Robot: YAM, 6 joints.
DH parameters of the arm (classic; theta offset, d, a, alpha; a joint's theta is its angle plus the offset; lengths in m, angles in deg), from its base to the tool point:
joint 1: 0 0.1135 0.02 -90
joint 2: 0 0 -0.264 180
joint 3: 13.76 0 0.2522 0
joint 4: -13.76 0 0.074 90
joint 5: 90 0 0 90
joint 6: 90 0.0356 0 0
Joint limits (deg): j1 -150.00..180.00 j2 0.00..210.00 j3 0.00..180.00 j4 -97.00..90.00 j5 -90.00..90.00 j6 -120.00..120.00
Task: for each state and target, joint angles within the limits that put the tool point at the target. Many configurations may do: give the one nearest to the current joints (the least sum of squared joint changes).
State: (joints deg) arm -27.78 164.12 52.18 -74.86 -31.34 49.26
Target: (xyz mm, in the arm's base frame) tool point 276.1 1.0 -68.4
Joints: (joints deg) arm -4.05 156.66 76.29 -67.38 -35.17 49.26
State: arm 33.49 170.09 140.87 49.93 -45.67 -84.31
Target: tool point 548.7 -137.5 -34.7
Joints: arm -16.80 174.09 117.60 53.98 -49.21 -84.31
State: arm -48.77 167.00 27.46 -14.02 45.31 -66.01
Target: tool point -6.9 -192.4 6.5
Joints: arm -83.23 122.32 33.61 -24.09 56.07 -66.01
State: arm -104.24 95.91 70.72 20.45 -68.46 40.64
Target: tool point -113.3 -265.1 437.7
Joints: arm -119.81 75.87 71.83 21.34 -70.09 40.64
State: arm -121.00 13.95 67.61 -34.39 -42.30 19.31
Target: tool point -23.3 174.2 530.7
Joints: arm -76.01 17.58 94.30 -21.47 -33.22 19.31
